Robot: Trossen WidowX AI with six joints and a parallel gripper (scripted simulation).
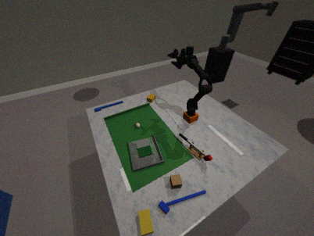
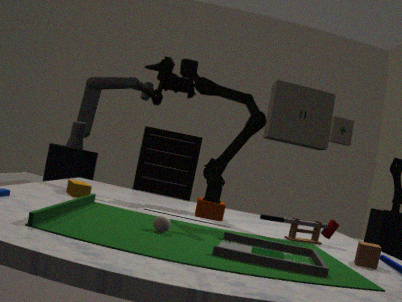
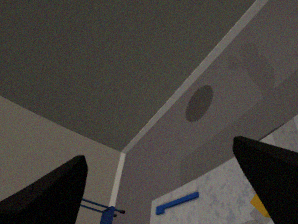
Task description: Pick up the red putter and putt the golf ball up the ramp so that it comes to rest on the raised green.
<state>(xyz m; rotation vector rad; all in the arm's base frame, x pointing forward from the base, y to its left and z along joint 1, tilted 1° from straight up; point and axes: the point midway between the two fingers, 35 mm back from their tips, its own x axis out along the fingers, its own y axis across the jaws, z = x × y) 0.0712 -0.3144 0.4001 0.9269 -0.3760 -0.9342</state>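
The red putter lies 60 mm ahead of my gripper tip, 670 mm to the left of it and 400 mm below it. From my gripper tip the other things lie so: low green wall: 440 mm ahead, 40 mm to the left, 440 mm below; wooden rack: 50 mm ahead, 680 mm to the left, 420 mm below; white golf ball: 400 mm ahead, 280 mm to the left, 440 mm below.
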